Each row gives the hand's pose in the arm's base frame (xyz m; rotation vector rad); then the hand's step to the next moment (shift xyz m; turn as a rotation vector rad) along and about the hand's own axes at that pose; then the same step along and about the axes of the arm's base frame.
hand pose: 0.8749 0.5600 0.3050 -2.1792 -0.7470 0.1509
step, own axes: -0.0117 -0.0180 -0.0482 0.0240 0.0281 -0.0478
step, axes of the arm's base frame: -0.0014 -0.0295 0.0437 0.0490 -0.0323 0.0145
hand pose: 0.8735 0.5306 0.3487 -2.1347 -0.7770 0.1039
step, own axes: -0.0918 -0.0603 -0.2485 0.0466 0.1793 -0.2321
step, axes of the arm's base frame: -0.0213 -0.1958 0.1871 0.2028 -0.2155 0.0252
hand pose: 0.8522 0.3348 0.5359 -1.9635 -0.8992 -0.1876
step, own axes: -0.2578 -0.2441 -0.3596 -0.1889 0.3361 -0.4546
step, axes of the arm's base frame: -0.2669 -0.3508 0.2471 0.1857 -0.5620 -0.0707
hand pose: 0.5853 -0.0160 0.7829 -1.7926 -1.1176 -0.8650
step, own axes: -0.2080 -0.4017 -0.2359 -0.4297 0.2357 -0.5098
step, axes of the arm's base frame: -0.4754 -0.1819 0.0343 -0.0018 -0.6699 -0.2265
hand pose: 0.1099 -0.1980 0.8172 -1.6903 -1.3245 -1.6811
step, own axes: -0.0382 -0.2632 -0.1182 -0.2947 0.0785 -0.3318
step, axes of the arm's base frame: -0.2736 0.0122 -0.0985 -0.0603 -0.4062 -0.1856
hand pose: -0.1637 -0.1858 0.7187 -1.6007 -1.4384 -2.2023
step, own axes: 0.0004 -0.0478 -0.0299 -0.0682 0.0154 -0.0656
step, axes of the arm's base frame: -0.0468 0.0061 -0.0308 -0.0074 -0.0846 -0.0444
